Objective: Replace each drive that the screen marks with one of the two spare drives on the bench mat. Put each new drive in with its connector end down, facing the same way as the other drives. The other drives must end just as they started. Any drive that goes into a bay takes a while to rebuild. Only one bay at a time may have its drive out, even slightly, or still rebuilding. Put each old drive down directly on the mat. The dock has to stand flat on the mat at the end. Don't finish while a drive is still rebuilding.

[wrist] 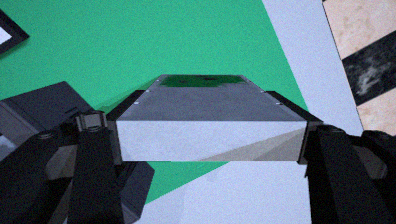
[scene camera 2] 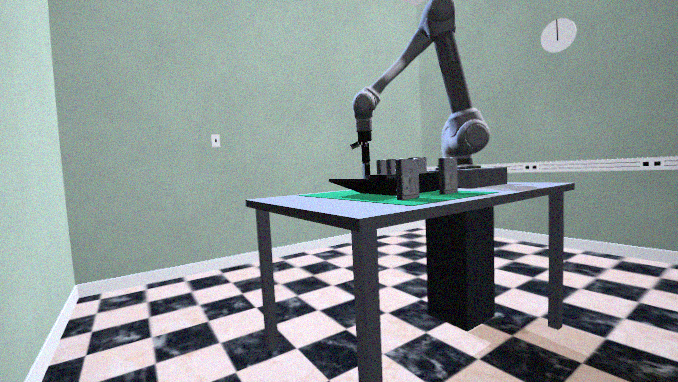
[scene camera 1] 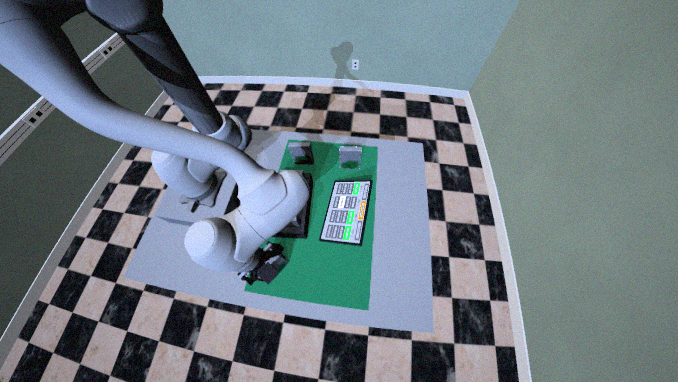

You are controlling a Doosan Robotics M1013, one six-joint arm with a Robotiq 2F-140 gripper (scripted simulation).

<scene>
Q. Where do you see a green mat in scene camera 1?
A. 319, 272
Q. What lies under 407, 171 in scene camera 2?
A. A drive.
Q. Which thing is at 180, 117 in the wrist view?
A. A drive.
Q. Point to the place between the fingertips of my gripper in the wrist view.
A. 205, 105
</scene>
